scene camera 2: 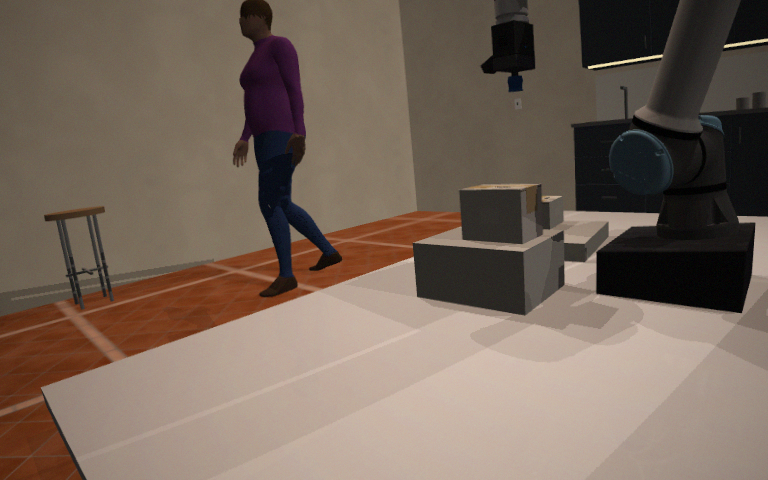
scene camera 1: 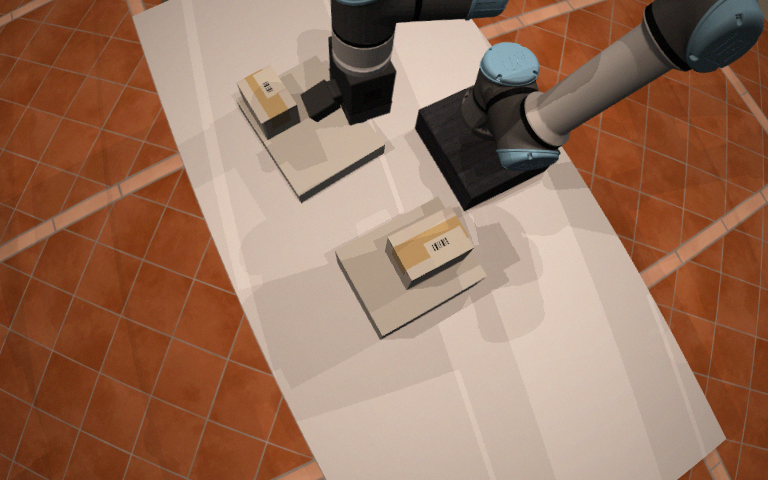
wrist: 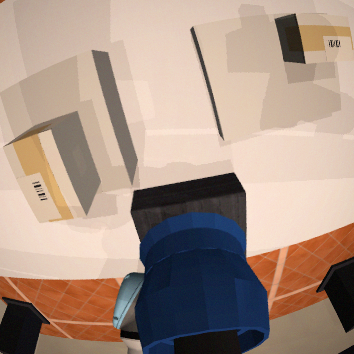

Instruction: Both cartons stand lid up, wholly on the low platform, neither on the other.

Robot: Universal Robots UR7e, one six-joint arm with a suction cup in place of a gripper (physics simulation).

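Places are measured from the arm's base along level axes (x ahead, y left, z up), in centimetres.
Where they show: hand at its tool point: (scene camera 2: pixel 515 90) (wrist: pixel 193 254); arm's base at its link origin: (scene camera 2: pixel 696 232).
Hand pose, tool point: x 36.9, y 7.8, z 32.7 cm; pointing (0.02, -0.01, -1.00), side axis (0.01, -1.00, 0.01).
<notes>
Each offset is from my tool point to the centre of the thing. Level surfaces: height alone.
The smaller carton @(dx +11.9, dy -29.9, dz -34.0 cm) (scene camera 1: pixel 271 103) (scene camera 2: pixel 552 212) (wrist: pixel 325 39) stands with its taped, labelled face up on the low platform @(dx +4.3, dy -24.0, dz -40.5 cm) (scene camera 1: pixel 334 153) (scene camera 2: pixel 591 230) (wrist: pixel 240 100), close to one edge. The larger carton @(dx -7.2, dy +18.9, dz -25.7 cm) (scene camera 1: pixel 424 249) (scene camera 2: pixel 491 216) (wrist: pixel 46 165) stands with its taped, labelled face up on the taller platform @(dx -4.1, dy +19.4, dz -36.9 cm) (scene camera 1: pixel 376 302) (scene camera 2: pixel 470 277) (wrist: pixel 55 92). The cartons are apart. My blue suction cup (scene camera 2: pixel 514 83) (wrist: pixel 194 240) is open, holds nothing and hangs high above the table, well above both cartons. In scene camera 1 the wrist hides the cup.
The robot's black base block (scene camera 1: pixel 444 150) (scene camera 2: pixel 673 274) (wrist: pixel 190 200) stands on the table @(dz -42.9 cm) (scene camera 1: pixel 396 413) (scene camera 2: pixel 283 407) beside the platforms. A person (scene camera 2: pixel 277 90) and a stool (scene camera 2: pixel 74 213) are on the floor beyond the table. Dark kitchen cabinets (scene camera 2: pixel 591 169) stand behind.
</notes>
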